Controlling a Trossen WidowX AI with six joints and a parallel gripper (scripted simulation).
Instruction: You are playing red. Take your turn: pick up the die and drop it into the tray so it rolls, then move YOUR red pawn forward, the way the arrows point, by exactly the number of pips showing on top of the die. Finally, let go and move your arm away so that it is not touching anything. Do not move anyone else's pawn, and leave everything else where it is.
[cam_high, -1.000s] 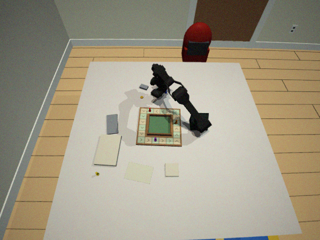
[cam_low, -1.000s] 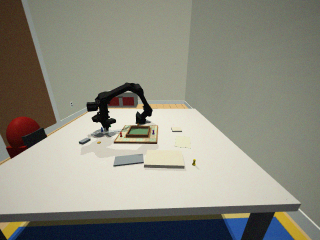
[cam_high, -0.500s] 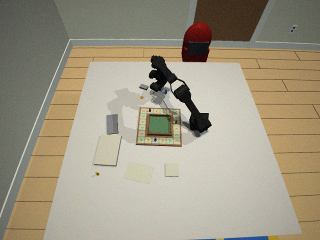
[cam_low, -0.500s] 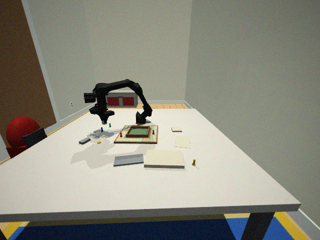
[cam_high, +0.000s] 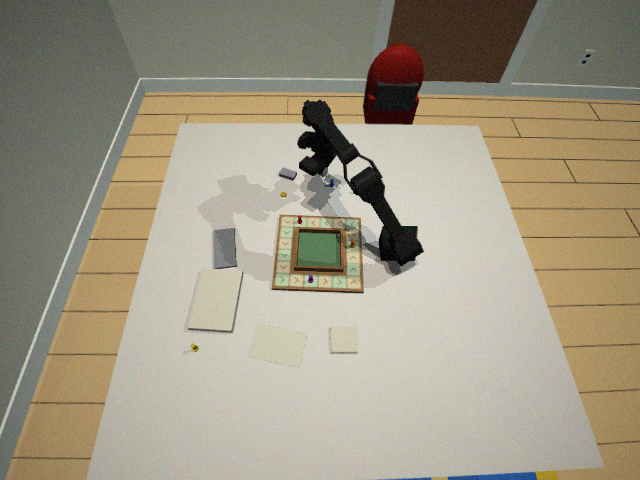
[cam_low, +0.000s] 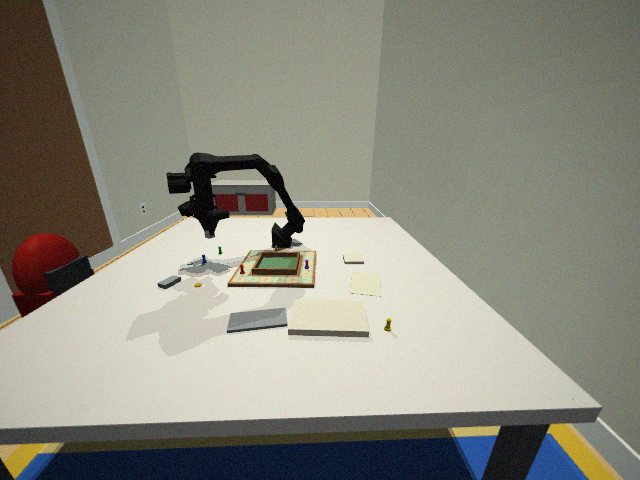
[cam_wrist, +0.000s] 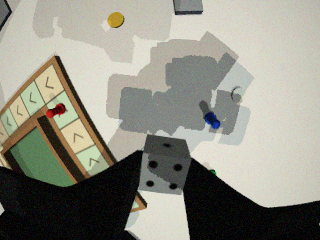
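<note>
Now: the red pawn 60 mm ahead of my gripper tip, 130 mm to the left of it and 100 mm below it. Also, from my gripper tip: blue pawn 40 mm behind, 60 mm to the right, 120 mm below; then green pawn 130 mm behind, 30 mm to the right, 120 mm below; then white die right at my gripper tip.
</note>
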